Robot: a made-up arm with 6 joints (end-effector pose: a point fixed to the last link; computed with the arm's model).
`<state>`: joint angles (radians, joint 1 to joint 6).
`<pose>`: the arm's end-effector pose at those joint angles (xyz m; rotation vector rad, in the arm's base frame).
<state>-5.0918 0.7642 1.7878 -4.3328 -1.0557 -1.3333</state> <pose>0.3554 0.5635 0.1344 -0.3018 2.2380 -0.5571</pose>
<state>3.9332 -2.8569 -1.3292 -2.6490 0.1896 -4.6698</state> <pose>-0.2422 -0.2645 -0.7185 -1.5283 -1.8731 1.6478</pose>
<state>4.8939 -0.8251 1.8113 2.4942 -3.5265 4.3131</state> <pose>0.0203 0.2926 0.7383 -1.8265 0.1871 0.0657</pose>
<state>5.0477 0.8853 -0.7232 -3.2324 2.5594 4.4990</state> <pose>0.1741 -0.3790 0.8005 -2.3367 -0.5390 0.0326</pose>
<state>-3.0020 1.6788 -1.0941 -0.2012 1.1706 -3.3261</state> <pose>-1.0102 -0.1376 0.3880 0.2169 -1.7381 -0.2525</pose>
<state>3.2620 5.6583 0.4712 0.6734 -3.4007 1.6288</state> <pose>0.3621 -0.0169 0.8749 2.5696 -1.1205 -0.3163</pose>
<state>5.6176 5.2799 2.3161 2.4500 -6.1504 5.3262</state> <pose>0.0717 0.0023 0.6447 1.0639 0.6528 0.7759</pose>
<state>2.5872 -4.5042 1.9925 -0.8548 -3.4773 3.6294</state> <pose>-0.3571 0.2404 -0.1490 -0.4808 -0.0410 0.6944</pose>
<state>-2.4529 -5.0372 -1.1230 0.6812 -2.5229 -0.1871</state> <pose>-0.4335 -0.3073 0.6067 -1.8764 -1.8978 -0.8852</pose>
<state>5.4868 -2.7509 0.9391 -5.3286 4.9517 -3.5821</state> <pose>-0.5404 0.3830 -0.6357 2.1996 -0.6812 -0.6640</pose>
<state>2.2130 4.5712 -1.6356 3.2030 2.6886 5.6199</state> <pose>0.2662 -0.3981 -0.1639 -0.0588 -0.2718 -1.6411</pose>
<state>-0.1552 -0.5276 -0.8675 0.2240 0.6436 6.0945</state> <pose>-0.8245 0.1850 0.8806 -0.1830 -0.7524 -0.2064</pose>
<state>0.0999 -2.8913 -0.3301 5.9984 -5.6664 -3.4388</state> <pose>-0.2099 -0.0212 -1.0229 2.8169 0.9883 -0.8242</pose>
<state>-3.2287 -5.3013 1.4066 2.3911 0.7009 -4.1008</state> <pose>-0.9612 -0.0293 0.1403 -1.2512 -1.6468 1.3973</pose>
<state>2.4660 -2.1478 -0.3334 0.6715 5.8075 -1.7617</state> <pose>0.6517 -0.4925 -0.6897 2.9411 0.7692 0.6091</pose>
